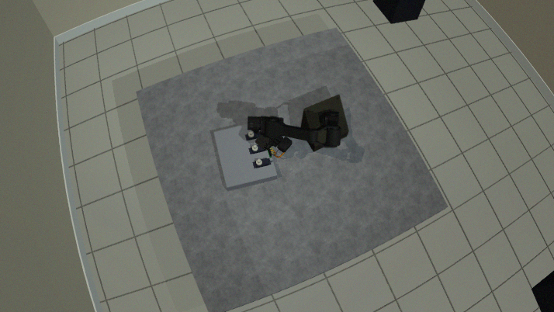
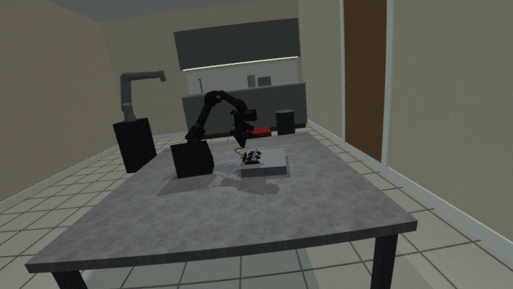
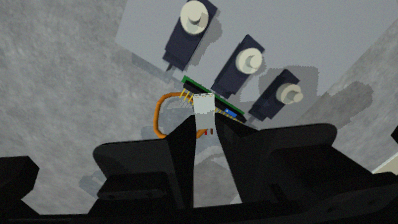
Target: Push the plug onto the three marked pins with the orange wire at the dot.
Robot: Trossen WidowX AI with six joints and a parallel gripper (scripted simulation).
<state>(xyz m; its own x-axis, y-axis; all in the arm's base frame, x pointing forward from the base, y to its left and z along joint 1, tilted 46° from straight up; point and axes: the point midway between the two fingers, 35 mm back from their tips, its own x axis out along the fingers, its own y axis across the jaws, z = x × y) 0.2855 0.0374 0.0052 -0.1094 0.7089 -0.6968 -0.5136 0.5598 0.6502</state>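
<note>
Right now my gripper tip is 40 mm to the left of the blue band and 40 mm above it. Round my gripper tip: grey printed holder: 160 mm ahead, 90 mm below, 40 mm to the right.
</note>
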